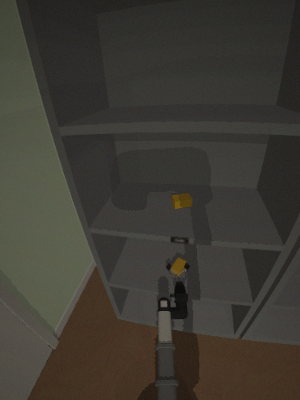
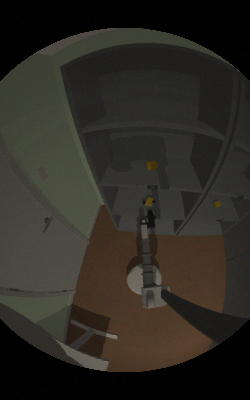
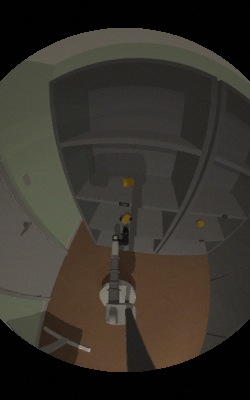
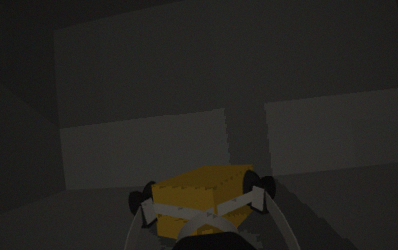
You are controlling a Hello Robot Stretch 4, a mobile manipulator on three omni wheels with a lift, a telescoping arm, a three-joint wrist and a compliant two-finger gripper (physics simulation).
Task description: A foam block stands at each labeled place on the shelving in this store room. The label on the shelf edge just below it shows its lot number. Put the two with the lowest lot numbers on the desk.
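Places are measured from the robot's base along level axes (x back, y right, z up), in millimetres.
Pixels of known places: gripper, between the fingertips: [image 1: 177,263] [image 2: 147,199] [image 3: 125,216].
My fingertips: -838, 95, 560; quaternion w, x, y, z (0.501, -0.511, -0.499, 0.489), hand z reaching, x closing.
Observation:
Behind a point stands the place of what it marks, as x, y, z.
A yellow foam block [image 1: 179,265] @(-808, 103, 580) [image 2: 149,201] @(-798, 104, 581) [image 3: 126,218] @(-800, 106, 580) [image 4: 185,202] @(-776, 79, 568) is on a lower shelf of the grey shelving [image 1: 150,129] @(-681, -18, 1397). My gripper [image 1: 178,267] @(-838, 95, 560) [image 4: 202,190] @(-838, 95, 560) is shut on this block, one fingertip against each side; whether it touches the shelf is not clear. A second yellow block [image 1: 182,201] @(-870, 112, 1002) [image 2: 151,165] @(-870, 111, 997) [image 3: 128,182] @(-871, 119, 997) stands one shelf higher, above a dark label [image 1: 179,240] @(-661, 76, 946) [image 2: 152,187] @(-660, 81, 940) [image 3: 124,204] @(-660, 83, 943) too small to read. A third yellow block [image 2: 216,204] @(-680, 1023, 544) [image 3: 200,223] @(-686, 1043, 549) stands in the bay to the right. The desk cannot be made out.
The shelf board with the label lies above my gripper. A grey divider [image 3: 209,120] @(-581, 497, 1595) separates the two bays. A green wall [image 1: 40,165] @(-1124, -723, 1143) and a pale door [image 2: 40,240] @(-255, -874, 855) are at the left. A pale bar-shaped object [image 2: 102,333] [image 3: 75,345] is at the lower left near the floor.

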